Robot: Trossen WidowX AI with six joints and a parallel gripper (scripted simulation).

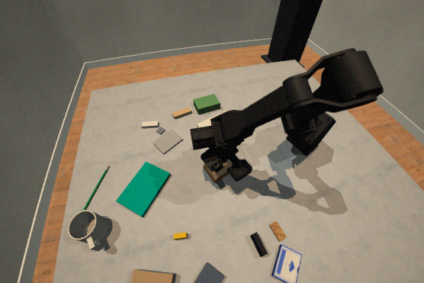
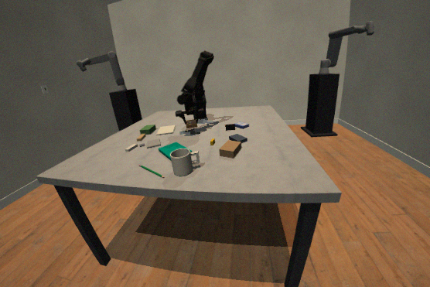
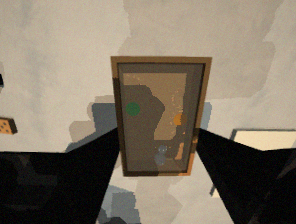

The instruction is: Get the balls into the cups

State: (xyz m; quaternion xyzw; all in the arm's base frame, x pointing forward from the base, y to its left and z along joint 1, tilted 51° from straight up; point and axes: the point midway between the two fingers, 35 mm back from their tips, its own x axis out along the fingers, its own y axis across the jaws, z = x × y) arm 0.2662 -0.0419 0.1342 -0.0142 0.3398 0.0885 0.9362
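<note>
My gripper is now 1 cm short of the wooden puzzle and 3 cm above it. The rest, counted from my hand: yellow block 20 cm ahead, 16 cm to the left, 8 cm below; then black block 1 cm behind, 26 cm to the left, 7 cm below; then cream pad 6 cm behind, 22 cm to the right, 9 cm below.
</note>
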